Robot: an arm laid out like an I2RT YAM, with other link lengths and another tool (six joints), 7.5 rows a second.
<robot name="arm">
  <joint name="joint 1" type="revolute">
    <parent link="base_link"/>
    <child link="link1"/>
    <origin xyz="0 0 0.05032" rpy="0 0 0"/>
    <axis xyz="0 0 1"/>
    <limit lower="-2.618" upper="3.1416"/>
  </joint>
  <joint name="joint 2" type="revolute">
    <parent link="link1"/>
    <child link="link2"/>
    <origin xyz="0.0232 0.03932 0.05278" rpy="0 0 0"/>
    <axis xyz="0 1 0"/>
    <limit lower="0" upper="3.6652"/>
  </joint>
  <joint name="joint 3" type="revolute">
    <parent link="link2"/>
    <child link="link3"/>
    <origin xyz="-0.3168 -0.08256 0" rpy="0 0 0"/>
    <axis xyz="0 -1 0"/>
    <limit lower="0" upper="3.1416"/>
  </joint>
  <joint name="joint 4" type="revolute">
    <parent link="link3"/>
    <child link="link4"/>
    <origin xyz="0.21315 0.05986 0.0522" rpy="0 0 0"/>
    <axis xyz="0 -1 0"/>
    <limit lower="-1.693" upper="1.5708"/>
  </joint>
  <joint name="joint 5" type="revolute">
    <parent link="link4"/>
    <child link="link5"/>
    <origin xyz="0.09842 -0.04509 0.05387" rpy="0 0 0"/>
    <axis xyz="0 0 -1"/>
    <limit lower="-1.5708" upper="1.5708"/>
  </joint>
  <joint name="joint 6" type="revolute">
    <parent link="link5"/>
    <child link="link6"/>
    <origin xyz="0.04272 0 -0.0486" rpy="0 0 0"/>
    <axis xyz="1 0 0"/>
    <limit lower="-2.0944" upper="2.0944"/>
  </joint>
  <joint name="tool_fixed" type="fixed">
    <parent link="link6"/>
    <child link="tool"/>
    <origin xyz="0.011 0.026 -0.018" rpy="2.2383 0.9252 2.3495"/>
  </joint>
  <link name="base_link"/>
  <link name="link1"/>
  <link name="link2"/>
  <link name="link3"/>
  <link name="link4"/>
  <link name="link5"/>
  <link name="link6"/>
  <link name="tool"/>
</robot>
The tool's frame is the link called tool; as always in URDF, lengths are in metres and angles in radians.
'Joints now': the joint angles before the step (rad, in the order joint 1, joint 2, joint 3, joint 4, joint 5, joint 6). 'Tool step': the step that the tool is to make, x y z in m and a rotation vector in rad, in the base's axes. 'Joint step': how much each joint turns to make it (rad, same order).
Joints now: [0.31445 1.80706 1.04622 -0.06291 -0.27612 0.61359]
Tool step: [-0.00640 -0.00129 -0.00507 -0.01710 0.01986 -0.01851]
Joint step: [0.00461 -0.01076 -0.02759 -0.00456 0.02298 0.01075]
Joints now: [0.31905 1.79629 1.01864 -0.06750 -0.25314 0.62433]
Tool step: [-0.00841 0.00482 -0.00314 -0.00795 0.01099 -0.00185]
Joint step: [0.02144 -0.01377 -0.02914 0.00610 0.01835 0.01533]
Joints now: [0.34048 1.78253 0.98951 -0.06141 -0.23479 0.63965]
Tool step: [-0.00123 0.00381 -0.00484 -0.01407 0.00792 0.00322]
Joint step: [0.01233 0.00909 -0.00471 0.00158 0.01393 0.00003]
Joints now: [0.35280 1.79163 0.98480 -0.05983 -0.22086 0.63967]
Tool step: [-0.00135 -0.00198 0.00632 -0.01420 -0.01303 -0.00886]
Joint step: [-0.00149 -0.01978 0.00766 -0.02139 0.01834 -0.00611]
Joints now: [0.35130 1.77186 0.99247 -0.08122 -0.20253 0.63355]
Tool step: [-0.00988 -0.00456 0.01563 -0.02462 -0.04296 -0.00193]
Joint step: [0.00150 -0.06436 -0.00766 -0.02913 0.03069 -0.02295]
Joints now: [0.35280 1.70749 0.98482 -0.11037 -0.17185 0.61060]
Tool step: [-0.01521 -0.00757 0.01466 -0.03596 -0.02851 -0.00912]
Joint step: [0.00001 -0.07824 -0.01377 -0.05365 0.03828 -0.02304]
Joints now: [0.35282 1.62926 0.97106 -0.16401 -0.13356 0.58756]
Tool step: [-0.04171 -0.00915 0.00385 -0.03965 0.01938 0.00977]
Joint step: [0.02445 -0.13486 -0.09166 -0.07655 0.03221 -0.00927]
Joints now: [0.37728 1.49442 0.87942 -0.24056 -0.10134 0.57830]
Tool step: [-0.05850 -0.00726 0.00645 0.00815 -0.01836 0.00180]
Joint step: [0.06895 -0.21434 -0.13488 -0.05538 0.04456 0.05039]
